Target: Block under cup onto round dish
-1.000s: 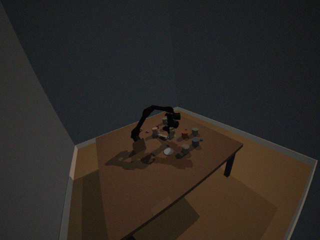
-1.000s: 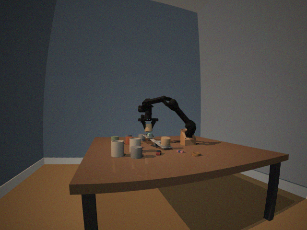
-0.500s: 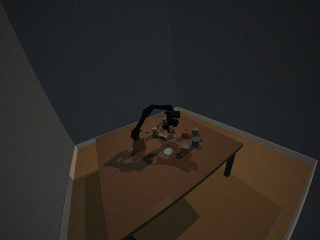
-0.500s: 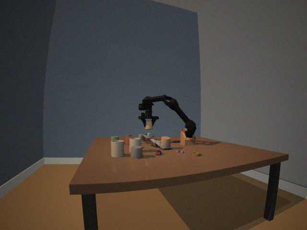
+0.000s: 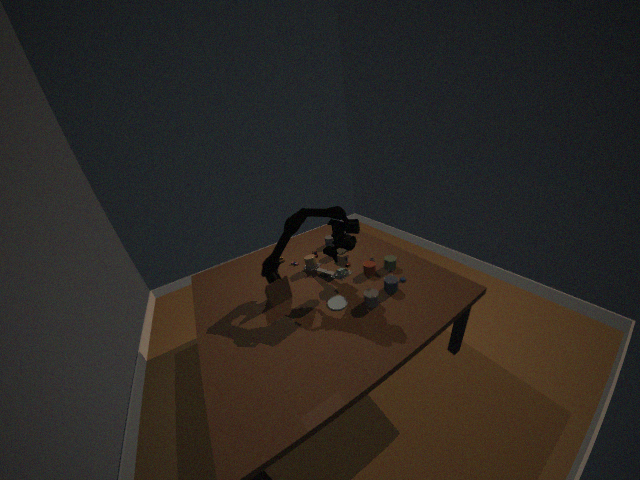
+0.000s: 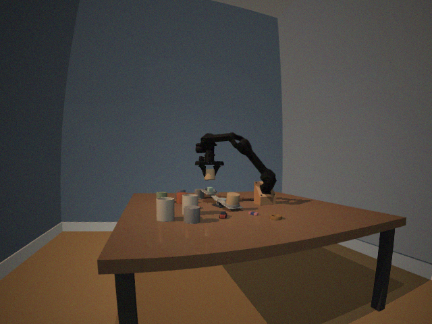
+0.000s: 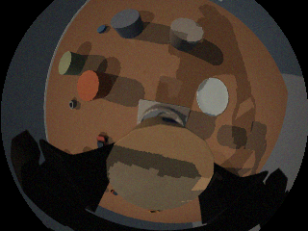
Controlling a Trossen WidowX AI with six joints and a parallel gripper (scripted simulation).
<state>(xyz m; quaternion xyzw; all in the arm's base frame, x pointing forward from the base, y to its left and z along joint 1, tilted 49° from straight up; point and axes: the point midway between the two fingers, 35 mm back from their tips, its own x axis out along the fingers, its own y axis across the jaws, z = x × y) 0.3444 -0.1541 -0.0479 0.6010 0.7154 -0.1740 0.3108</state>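
Right now my gripper tip is 20 mm to the left of the tan cup and 10 mm below it. Also, from my gripper tip: small grey balance (30 mm behind, 130 mm to the left, 150 mm below); pale green block (10 mm to the left, 80 mm below); round dish (110 mm behind, 100 mm to the right, 170 mm below).
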